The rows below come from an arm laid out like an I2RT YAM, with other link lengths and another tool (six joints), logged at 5 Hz.
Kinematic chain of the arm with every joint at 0, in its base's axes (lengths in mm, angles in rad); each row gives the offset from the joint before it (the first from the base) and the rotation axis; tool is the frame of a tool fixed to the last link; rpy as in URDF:
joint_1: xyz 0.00 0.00 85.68 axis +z
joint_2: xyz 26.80 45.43 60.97 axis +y
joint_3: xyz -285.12 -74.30 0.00 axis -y
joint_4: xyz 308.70 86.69 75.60 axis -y
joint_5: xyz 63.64 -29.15 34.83 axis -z
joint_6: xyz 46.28 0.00 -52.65 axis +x
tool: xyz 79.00 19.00 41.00 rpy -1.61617 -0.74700 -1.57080
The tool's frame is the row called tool.
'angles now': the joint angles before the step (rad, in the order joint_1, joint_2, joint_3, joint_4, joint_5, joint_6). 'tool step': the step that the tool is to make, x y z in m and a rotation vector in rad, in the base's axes. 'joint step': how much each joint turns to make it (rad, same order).
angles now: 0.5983 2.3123 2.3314 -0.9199 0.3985 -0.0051
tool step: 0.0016 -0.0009 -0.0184 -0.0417 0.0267 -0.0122
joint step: 0.0019 0.0258 -0.0002 -0.0193 0.0240 -0.0004
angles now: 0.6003 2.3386 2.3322 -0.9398 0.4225 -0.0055
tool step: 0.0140 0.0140 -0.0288 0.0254 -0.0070 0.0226
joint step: 0.0000 0.0598 -0.0003 0.0838 -0.0271 -0.0088
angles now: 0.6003 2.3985 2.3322 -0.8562 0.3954 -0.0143
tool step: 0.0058 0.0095 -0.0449 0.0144 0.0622 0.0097
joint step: -0.0001 0.0714 0.0001 0.0204 -0.0439 0.0209
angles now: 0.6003 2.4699 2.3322 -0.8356 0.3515 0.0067
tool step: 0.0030 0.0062 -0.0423 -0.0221 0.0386 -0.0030
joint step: 0.0058 0.0671 -0.0004 0.0197 0.0016 0.0100
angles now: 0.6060 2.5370 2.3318 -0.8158 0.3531 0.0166
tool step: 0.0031 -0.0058 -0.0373 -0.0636 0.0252 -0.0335
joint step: 0.0000 0.0576 0.0005 -0.0039 0.0495 0.0110
